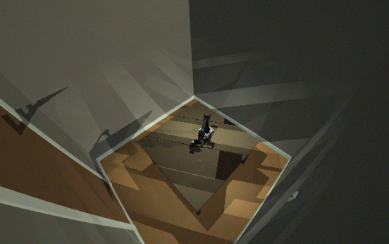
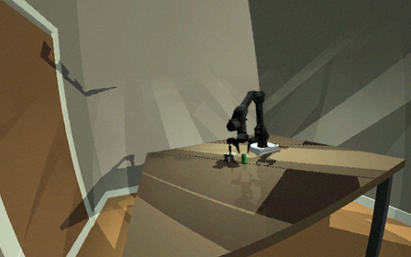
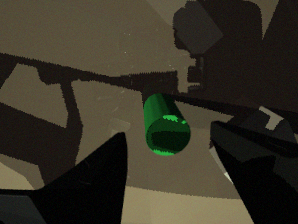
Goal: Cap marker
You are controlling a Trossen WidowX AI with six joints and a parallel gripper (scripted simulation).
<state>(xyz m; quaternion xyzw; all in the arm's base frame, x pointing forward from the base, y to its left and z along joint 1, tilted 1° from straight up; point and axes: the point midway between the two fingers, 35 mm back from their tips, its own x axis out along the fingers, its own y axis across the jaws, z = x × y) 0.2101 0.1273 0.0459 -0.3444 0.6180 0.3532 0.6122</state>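
Right now my gripper tip is 30 mm above the green cap. The rest, counted from my gripper tip: pale holder block 100 mm to the right, 50 mm ahead, 40 mm below.
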